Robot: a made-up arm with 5 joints.
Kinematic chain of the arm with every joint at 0, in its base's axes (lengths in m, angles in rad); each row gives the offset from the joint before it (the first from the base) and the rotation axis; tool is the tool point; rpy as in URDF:
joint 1: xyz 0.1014 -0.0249 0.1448 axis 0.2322 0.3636 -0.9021
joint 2: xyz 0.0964 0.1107 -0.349 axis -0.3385 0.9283 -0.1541
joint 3: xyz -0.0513 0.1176 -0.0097 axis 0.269 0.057 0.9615
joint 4: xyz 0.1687 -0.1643 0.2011 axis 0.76 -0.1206 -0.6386
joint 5: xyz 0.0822 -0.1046 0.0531 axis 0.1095 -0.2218 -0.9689
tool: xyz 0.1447 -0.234 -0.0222 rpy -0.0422 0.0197 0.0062
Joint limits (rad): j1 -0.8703..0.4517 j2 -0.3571..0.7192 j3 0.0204..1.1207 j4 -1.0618..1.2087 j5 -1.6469..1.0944
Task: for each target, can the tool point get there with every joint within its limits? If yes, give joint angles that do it. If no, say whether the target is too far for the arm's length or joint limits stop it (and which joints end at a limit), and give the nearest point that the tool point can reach.
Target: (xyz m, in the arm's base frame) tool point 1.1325 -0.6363 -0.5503
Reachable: no: too far | nearest point 0.6931 -0.2433 -0.3918 | short by 0.610 m
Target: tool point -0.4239 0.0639 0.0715
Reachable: no: joint limits stop it (at a limit: joint 1, joint 2, joint 3, joint 4) | nearest point 0.0173 -0.0269 -0.1604 | short by 0.507 m
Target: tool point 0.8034 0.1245 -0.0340
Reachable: yes | joints -0.0812 0.1709 0.7959 -0.4897 0.5288
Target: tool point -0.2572 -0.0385 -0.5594
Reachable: no: joint limits stop it (at a limit: joint 1, joint 3, joint 4) | nearest point 0.0409 -0.0791 -0.3142 | short by 0.388 m
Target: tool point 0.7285 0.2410 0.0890
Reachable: yes | joints 0.1736 -0.1901 0.6520 -0.6730 -0.6473
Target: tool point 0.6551 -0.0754 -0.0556
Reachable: yes | joints 0.1891 -0.2157 0.3340 0.7313 -1.2808
